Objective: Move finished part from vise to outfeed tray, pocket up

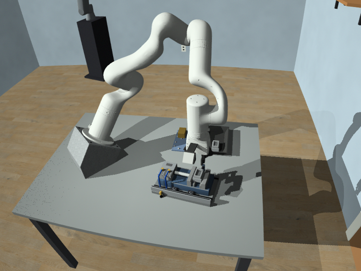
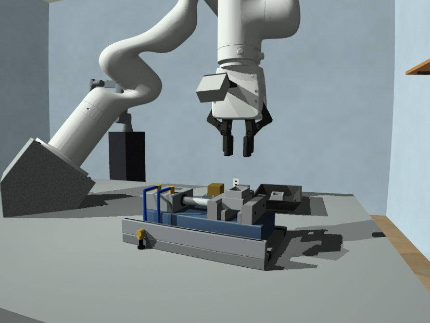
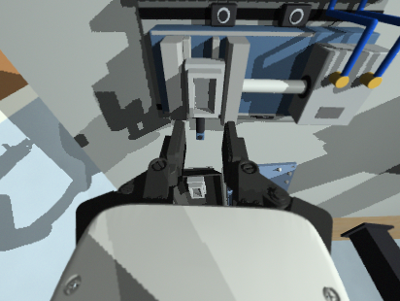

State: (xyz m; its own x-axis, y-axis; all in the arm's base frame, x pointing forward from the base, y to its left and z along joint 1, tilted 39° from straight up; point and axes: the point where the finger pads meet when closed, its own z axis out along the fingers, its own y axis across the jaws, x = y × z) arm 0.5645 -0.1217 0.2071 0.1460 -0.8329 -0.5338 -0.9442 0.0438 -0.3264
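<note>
My hand is 80 mm past the screw rod, 10 mm to the left of it and 120 mm above it. The rest, counted from my hand: vise (60 mm behind, 10 mm to the right, 160 mm below); then grey block (180 mm behind, 360 mm to the left, 170 mm below); then yellow block (260 mm behind, 330 mm to the left, 170 mm below).
</note>
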